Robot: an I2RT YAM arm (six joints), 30 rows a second.
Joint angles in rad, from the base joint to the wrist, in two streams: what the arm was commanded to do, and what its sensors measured. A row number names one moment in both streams.
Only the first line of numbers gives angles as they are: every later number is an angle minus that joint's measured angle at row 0.
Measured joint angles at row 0:
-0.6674 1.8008 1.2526 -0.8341 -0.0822 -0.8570
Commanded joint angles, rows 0 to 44:
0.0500 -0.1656 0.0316 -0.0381 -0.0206 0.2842
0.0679 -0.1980 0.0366 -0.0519 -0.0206 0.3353
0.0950 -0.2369 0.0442 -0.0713 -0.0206 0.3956
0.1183 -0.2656 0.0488 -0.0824 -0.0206 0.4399
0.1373 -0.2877 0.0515 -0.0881 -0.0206 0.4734
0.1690 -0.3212 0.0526 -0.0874 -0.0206 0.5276
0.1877 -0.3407 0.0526 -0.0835 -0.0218 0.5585
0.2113 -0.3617 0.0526 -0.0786 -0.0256 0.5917
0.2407 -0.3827 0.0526 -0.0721 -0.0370 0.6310
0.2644 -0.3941 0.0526 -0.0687 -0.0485 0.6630
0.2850 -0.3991 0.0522 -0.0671 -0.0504 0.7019
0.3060 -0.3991 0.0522 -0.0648 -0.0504 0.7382
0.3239 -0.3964 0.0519 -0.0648 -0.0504 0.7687
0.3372 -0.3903 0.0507 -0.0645 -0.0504 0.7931
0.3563 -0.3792 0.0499 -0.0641 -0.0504 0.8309
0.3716 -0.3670 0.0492 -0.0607 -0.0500 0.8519
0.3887 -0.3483 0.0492 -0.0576 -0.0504 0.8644
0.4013 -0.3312 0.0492 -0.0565 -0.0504 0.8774
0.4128 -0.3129 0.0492 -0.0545 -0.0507 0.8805
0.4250 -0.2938 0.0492 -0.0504 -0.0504 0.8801
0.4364 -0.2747 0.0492 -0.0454 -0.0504 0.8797
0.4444 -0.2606 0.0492 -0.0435 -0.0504 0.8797
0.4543 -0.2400 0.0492 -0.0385 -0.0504 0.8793
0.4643 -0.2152 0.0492 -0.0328 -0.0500 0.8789
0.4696 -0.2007 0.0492 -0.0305 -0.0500 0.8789
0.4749 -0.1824 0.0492 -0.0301 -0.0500 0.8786
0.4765 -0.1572 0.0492 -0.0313 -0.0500 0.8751
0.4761 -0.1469 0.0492 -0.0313 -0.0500 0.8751
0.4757 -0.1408 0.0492 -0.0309 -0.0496 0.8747
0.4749 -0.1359 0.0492 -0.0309 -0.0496 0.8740
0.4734 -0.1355 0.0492 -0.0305 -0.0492 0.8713
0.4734 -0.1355 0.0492 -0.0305 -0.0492 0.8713
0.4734 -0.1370 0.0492 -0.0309 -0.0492 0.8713
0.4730 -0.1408 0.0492 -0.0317 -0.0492 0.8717
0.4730 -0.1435 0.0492 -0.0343 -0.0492 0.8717
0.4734 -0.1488 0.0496 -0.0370 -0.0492 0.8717
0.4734 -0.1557 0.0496 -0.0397 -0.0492 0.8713
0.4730 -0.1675 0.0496 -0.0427 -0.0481 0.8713
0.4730 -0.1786 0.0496 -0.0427 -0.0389 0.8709
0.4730 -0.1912 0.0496 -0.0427 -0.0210 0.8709
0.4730 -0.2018 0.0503 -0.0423 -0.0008 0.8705
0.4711 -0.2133 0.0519 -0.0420 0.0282 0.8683
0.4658 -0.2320 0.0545 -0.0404 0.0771 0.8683
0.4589 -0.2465 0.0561 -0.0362 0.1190 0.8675
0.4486 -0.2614 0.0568 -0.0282 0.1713 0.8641
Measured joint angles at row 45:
0.4715 -0.1778 0.0400 -0.0404 0.0061 0.8667
